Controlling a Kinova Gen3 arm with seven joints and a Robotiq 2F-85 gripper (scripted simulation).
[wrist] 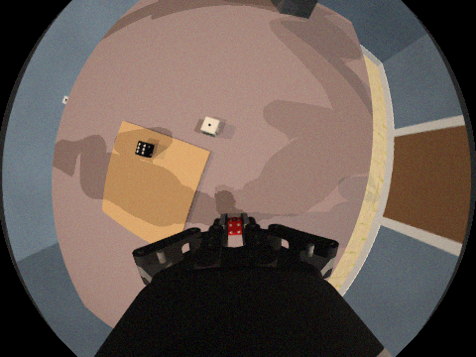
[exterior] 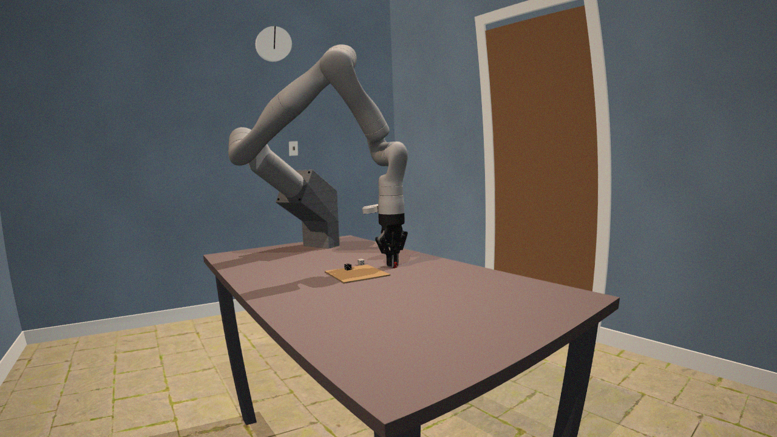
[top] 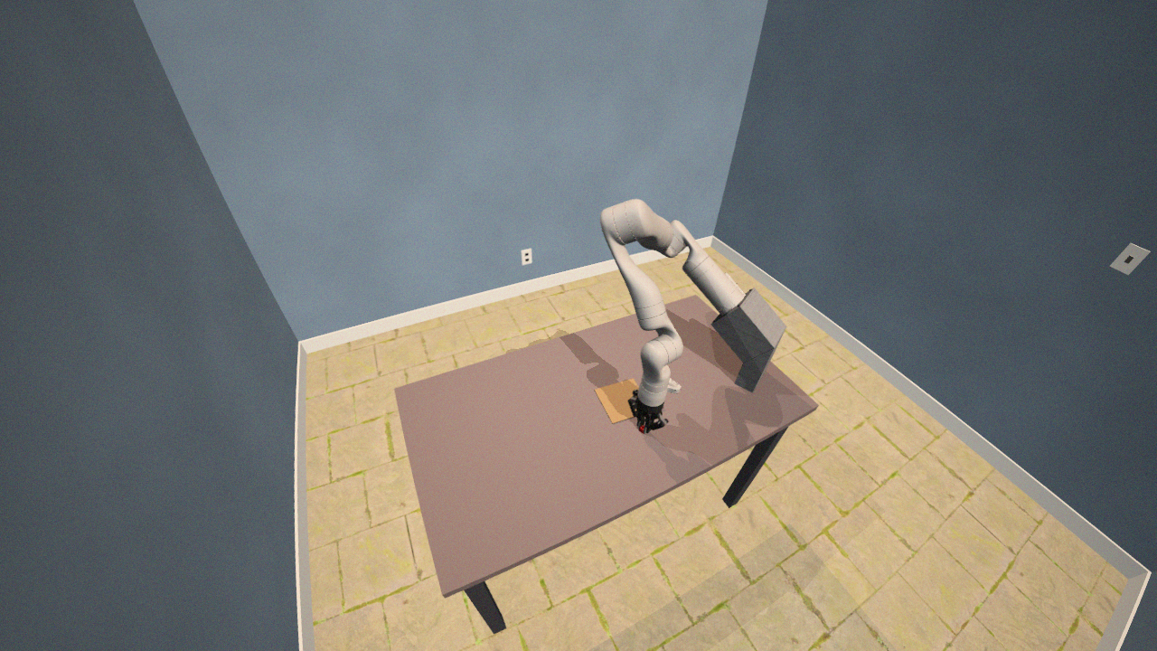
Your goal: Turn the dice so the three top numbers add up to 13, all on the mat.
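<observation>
My hand is 40 mm past the tan mat, 120 mm to the left of it and 20 mm above it. Also, from my hand: red die 10 mm below.
</observation>
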